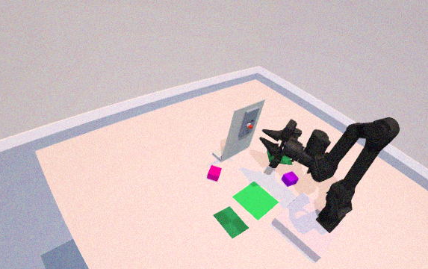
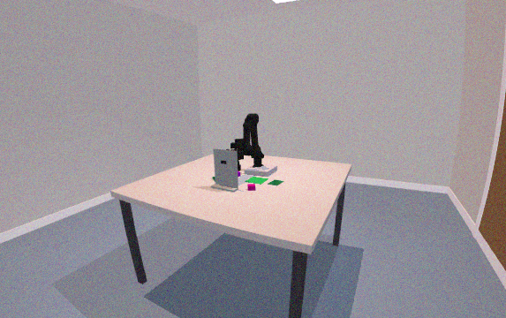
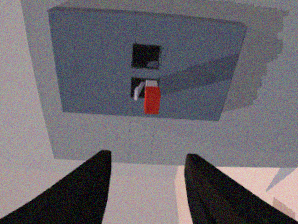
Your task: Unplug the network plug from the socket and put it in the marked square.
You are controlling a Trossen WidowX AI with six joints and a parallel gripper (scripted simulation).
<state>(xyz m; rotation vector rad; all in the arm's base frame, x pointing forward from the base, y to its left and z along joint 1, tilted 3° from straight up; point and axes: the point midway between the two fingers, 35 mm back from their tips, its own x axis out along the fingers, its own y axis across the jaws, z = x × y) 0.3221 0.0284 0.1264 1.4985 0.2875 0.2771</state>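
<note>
Now: the network plug 60 mm ahead of my gripper tip and 10 mm to the left of it. Round my gripper tip: grey upright panel 80 mm ahead, 50 mm below; purple cube 140 mm behind, 80 mm to the right, 140 mm below; magenta cube 20 mm ahead, 160 mm to the left, 140 mm below.
</note>
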